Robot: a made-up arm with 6 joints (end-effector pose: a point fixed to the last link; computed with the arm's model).
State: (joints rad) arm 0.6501 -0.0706 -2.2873 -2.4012 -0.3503 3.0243
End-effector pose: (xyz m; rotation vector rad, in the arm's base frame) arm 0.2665 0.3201 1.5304 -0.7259 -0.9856 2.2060
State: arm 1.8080 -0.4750 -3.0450 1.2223 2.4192 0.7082
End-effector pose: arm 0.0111 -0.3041 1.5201 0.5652 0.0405 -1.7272
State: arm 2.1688 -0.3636 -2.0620 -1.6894 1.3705 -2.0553
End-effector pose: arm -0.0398 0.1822 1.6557 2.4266 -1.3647 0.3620
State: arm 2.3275 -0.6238 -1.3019 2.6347 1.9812 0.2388
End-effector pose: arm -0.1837 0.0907 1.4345 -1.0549 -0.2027 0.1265
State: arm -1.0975 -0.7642 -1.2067 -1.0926 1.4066 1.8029
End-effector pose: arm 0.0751 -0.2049 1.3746 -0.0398 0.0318 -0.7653
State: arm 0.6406 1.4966 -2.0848 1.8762 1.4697 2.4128
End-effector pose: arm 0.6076 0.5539 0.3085 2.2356 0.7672 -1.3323
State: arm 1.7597 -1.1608 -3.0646 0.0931 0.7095 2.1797
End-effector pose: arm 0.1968 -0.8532 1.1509 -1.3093 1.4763 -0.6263
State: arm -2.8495 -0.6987 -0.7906 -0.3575 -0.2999 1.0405
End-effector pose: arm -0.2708 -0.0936 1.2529 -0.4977 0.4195 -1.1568
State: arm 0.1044 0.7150 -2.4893 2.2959 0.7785 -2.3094
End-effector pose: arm 0.8881 0.1315 1.1781 -1.6416 -0.5831 1.7258
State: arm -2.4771 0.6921 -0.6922 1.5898 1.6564 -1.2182
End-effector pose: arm -0.2097 -0.3031 0.4876 -0.0258 -1.2475 0.3423
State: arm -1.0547 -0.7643 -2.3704 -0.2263 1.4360 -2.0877
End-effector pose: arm -0.1334 0.2257 1.6333 -0.5709 2.8002 0.4547
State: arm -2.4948 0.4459 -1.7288 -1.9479 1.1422 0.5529
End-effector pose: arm -0.6224 -0.4606 1.0695 1.7216 1.6267 -0.8303
